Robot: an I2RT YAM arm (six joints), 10 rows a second.
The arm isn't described. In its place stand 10 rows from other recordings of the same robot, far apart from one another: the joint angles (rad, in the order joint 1, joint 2, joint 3, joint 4, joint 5, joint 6), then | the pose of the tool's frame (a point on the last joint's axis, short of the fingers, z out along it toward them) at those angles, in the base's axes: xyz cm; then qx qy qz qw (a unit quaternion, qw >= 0).
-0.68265 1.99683 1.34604 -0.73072 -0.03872 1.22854 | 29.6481 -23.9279 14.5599 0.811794 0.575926 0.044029 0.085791
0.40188 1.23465 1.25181 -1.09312 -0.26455 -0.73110 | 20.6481 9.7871 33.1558 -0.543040 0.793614 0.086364 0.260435
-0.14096 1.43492 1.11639 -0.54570 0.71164 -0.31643 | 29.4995 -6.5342 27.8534 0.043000 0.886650 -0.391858 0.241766
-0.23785 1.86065 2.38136 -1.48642 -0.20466 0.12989 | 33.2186 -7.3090 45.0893 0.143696 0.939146 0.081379 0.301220
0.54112 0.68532 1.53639 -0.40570 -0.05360 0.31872 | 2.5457 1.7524 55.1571 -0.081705 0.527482 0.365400 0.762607
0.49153 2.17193 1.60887 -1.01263 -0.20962 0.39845 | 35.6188 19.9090 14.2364 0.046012 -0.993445 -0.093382 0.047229
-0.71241 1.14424 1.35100 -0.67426 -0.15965 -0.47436 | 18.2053 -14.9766 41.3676 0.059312 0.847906 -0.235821 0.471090
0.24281 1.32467 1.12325 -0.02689 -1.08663 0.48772 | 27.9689 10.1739 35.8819 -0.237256 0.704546 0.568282 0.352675
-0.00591 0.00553 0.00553 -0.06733 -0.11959 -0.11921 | 11.0123 0.3597 16.7605 -0.082032 0.725720 0.000951 0.683081
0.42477 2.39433 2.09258 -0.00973 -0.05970 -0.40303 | 51.8182 23.6709 24.3832 -0.341002 0.732583 0.030519 0.588309
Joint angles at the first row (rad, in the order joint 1, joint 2, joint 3, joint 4, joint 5, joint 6):
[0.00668 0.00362 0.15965 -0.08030 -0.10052 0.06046]
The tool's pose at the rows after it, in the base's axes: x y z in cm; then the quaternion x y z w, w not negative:
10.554 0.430 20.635 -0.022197 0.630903 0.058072 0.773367
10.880 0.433 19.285 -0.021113 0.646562 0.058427 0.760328
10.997 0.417 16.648 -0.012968 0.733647 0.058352 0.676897
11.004 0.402 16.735 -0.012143 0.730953 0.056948 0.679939
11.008 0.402 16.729 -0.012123 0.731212 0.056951 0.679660
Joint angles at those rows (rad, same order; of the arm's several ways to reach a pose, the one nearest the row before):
[0.00661 0.00355 0.04290 0.16608 -0.10134 0.06086]
[0.00673 0.00366 0.00551 0.16276 -0.10123 0.06084]
[0.00665 0.00368 0.00553 -0.07910 -0.09673 0.06084]
[0.00627 0.00356 0.00552 -0.07120 -0.09368 0.06046]
[0.00626 0.00434 0.00556 -0.07122 -0.09368 0.06046]

